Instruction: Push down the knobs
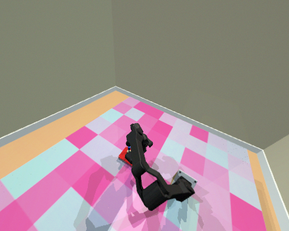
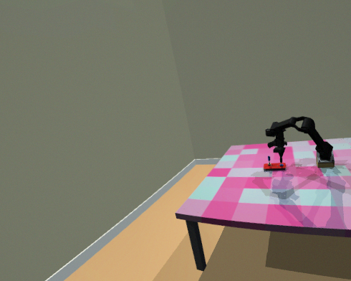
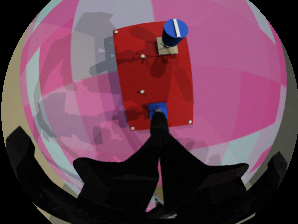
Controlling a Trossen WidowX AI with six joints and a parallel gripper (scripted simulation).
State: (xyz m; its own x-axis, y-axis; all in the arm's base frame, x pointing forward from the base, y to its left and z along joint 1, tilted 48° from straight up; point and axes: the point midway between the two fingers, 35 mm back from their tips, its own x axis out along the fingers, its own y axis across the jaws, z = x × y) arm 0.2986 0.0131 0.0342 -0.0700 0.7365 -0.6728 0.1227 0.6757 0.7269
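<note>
Now: the blue knob 90 mm ahead of my gripper tip and 10 mm to the right of it.
</note>
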